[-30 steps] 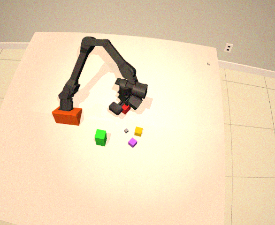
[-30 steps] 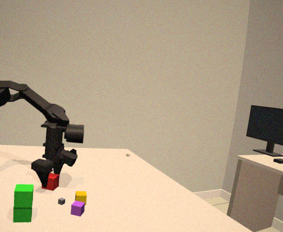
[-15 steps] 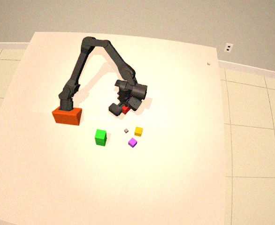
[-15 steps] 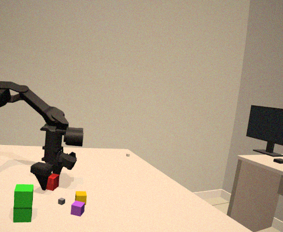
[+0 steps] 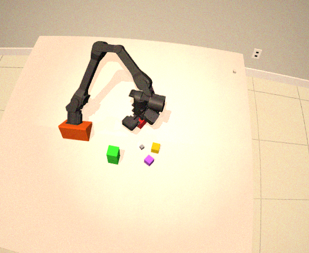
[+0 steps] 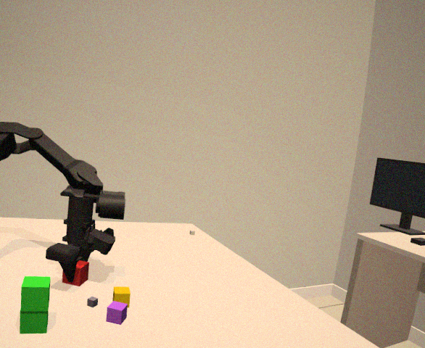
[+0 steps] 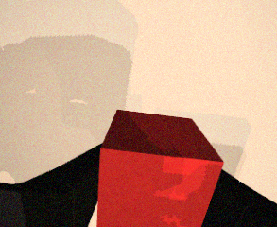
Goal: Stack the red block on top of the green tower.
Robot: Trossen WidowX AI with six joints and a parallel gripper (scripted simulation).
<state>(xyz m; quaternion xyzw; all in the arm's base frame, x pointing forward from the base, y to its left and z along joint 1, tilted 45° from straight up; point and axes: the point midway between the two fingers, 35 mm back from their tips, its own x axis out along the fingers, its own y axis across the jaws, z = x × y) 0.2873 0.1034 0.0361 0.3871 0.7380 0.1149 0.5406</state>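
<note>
Right now my gripper tip is 4 cm short of the small grey cube and 12 cm to the left of it. The rest, counted from my gripper tip: yellow block: 10 cm ahead, 12 cm to the right, 1 cm above; then purple block: 8 cm ahead, 18 cm to the right, 1 cm above; then red block: 2 cm above.
</note>
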